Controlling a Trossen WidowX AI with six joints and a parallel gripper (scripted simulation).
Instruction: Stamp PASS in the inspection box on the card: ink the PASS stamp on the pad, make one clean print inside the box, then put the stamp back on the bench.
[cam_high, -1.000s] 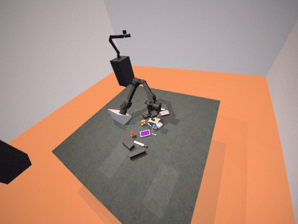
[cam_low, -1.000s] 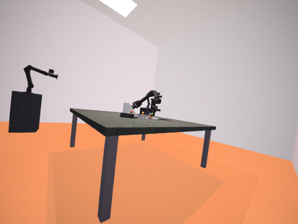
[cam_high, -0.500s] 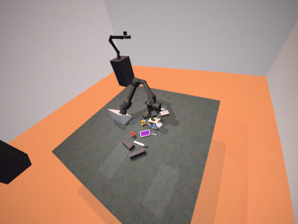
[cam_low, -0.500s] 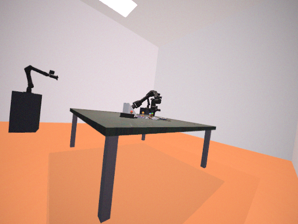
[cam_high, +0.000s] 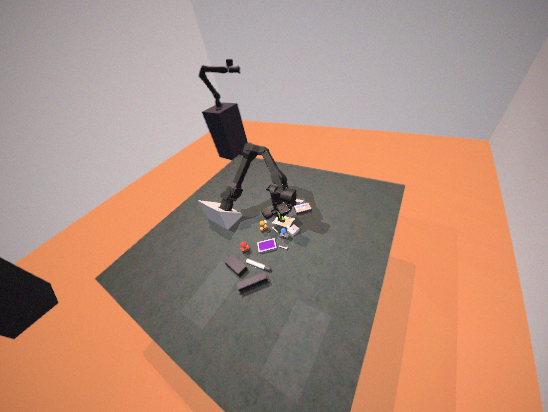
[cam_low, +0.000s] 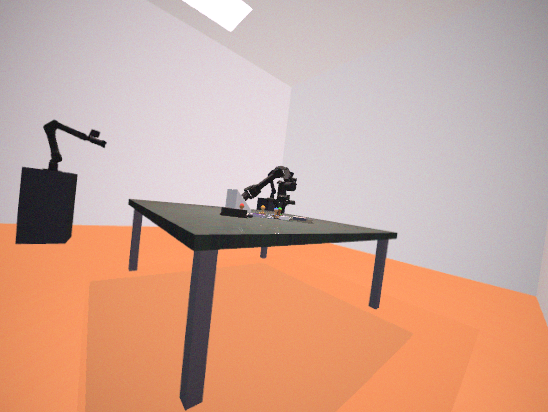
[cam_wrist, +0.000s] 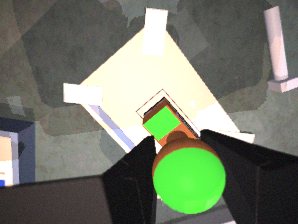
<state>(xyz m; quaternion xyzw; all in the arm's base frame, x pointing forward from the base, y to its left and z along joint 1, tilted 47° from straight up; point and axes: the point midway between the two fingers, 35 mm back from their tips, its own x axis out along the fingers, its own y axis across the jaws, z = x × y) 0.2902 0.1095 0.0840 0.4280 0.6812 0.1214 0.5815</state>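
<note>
My gripper tip is now 10 mm short of the card and 30 mm above it. Round my gripper tip: green-knobbed stamp (right at my gripper tip); then blue-knobbed stamp (80 mm ahead, 90 mm to the right); then orange-knobbed stamp (50 mm behind, 100 mm to the right).
</note>
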